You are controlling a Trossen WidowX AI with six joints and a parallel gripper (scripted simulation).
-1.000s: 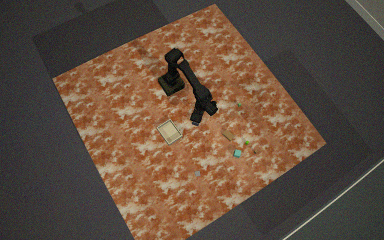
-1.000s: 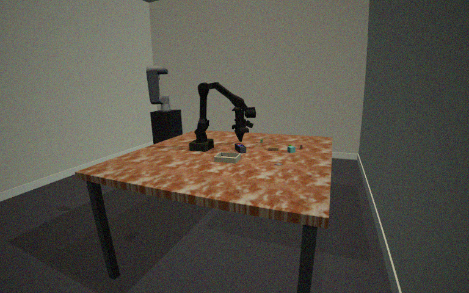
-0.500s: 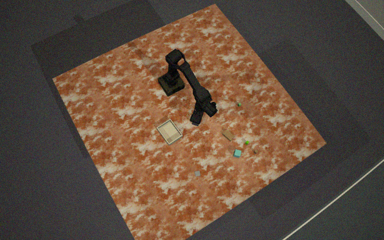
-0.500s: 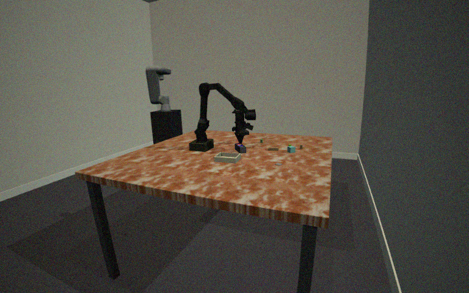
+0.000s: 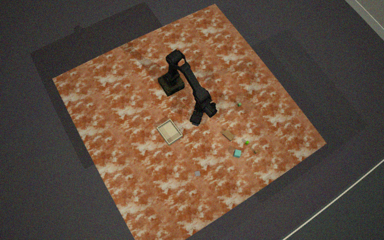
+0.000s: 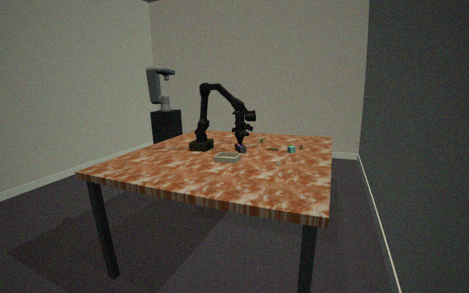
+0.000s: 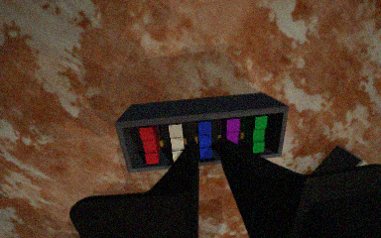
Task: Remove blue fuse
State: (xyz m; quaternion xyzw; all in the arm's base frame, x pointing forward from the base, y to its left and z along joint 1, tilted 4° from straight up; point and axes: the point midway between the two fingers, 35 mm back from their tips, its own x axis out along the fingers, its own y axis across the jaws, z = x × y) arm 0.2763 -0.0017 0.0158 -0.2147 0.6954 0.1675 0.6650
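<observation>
Now: the blue fuse 2 cm below my gripper tip. From my gripper tip the other things lie so: cream tray (20 cm to the right, 4 cm below, 3 cm behind); brown flat piece (21 cm ahead, 7 cm to the left, 4 cm below); cyan cube (33 cm ahead, 3 cm to the left, 3 cm below).
</observation>
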